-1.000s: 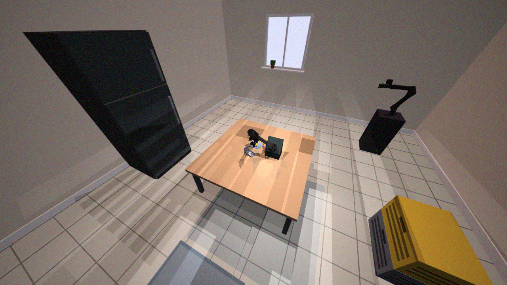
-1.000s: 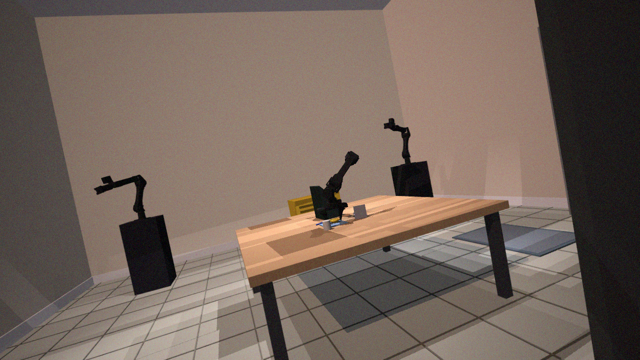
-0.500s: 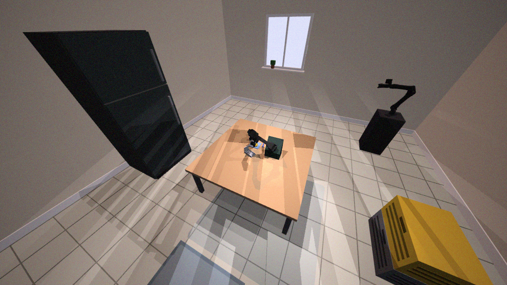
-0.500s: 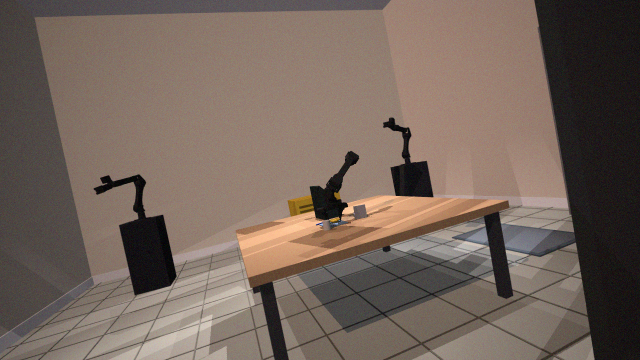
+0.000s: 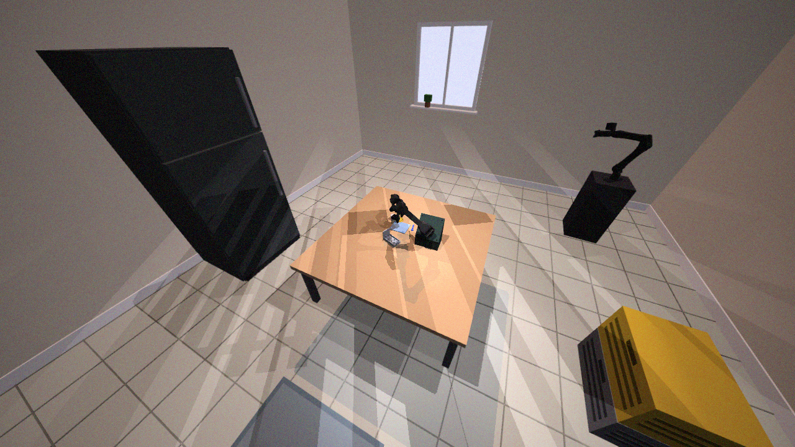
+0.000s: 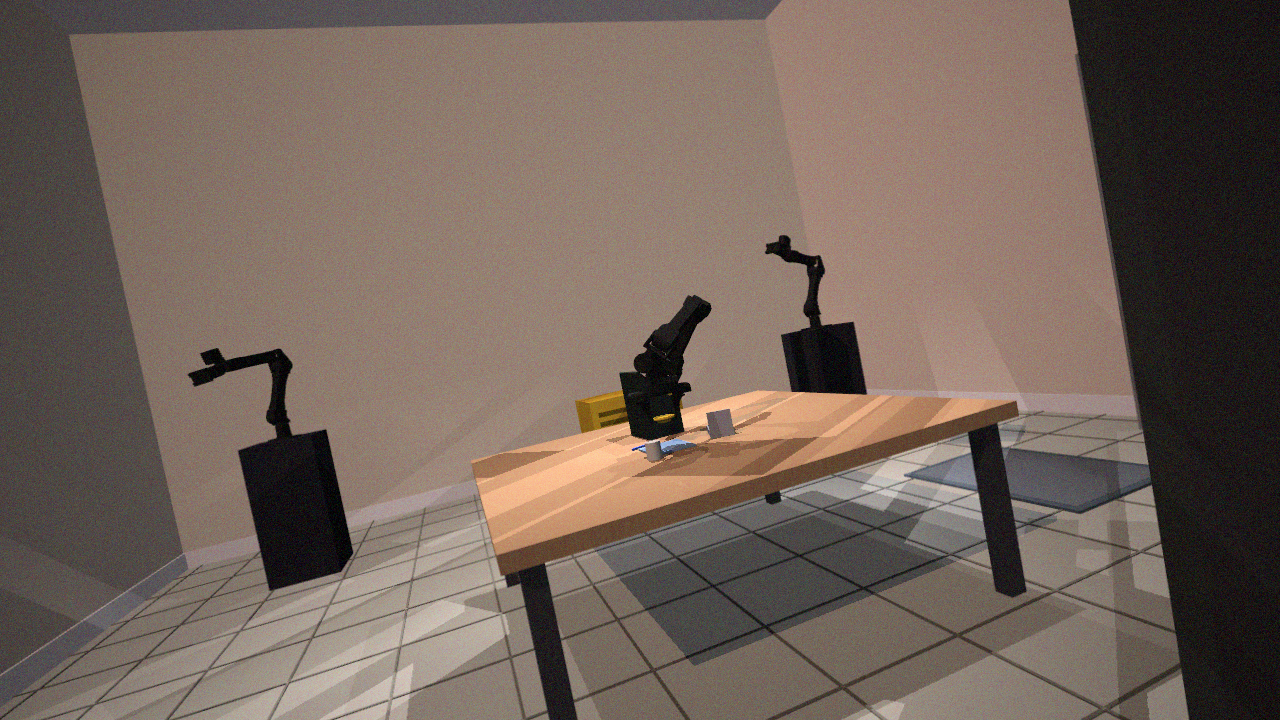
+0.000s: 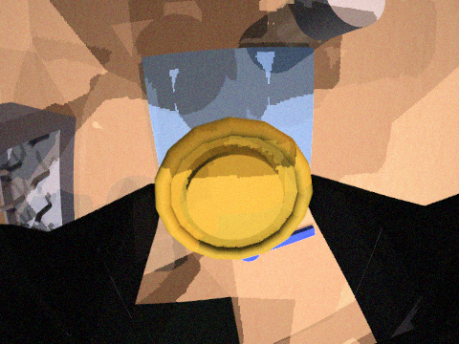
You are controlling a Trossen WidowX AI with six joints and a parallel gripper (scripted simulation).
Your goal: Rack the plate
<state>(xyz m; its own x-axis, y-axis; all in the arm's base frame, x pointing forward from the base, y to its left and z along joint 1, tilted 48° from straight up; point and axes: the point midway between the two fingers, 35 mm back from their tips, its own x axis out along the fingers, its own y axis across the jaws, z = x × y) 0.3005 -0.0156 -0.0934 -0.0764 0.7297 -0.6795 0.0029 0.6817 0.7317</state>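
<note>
My gripper tip is now 18 cm to the right of the grey dish rack, 6 cm above it and 2 cm past it. The rest, counted from my gripper tip: blue mat 8 cm below, 1 cm to the right; then yellow plate 1 cm above.
</note>
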